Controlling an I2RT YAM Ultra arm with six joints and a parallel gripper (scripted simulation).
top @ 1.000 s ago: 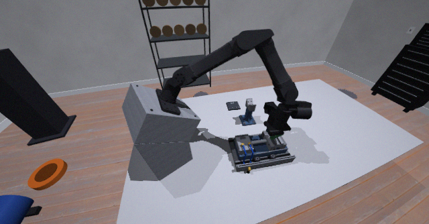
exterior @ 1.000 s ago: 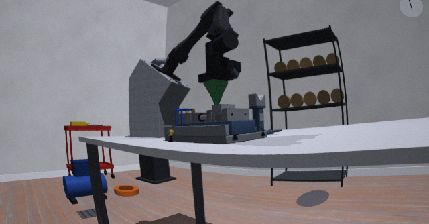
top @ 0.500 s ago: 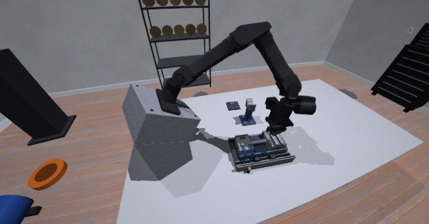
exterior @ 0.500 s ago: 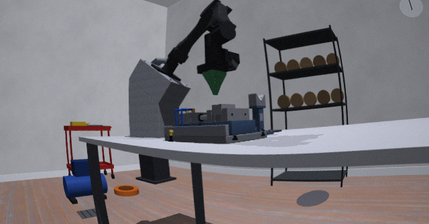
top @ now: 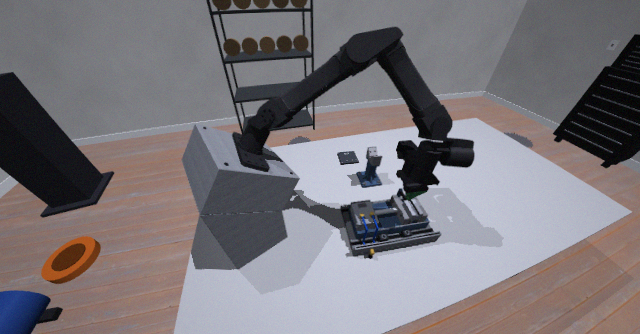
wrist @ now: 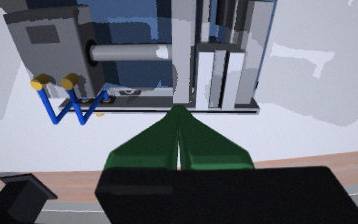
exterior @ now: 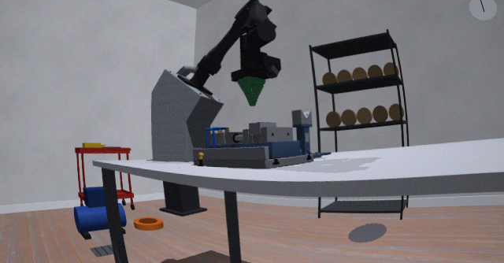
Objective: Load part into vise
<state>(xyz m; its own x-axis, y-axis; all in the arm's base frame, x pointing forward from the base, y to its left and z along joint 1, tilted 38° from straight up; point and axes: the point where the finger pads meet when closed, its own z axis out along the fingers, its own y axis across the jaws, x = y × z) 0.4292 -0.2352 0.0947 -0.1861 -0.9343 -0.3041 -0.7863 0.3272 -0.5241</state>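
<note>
The part lies 3 cm ahead of my hand, 1 cm to the right of it and 7 cm below it. Round my hand: cylinder rod 4 cm behind, 3 cm to the left, 9 cm below; then work stop 5 cm ahead, 5 cm to the left, 8 cm below; then moving jaw 1 cm ahead, 2 cm to the left, 9 cm below.
</note>
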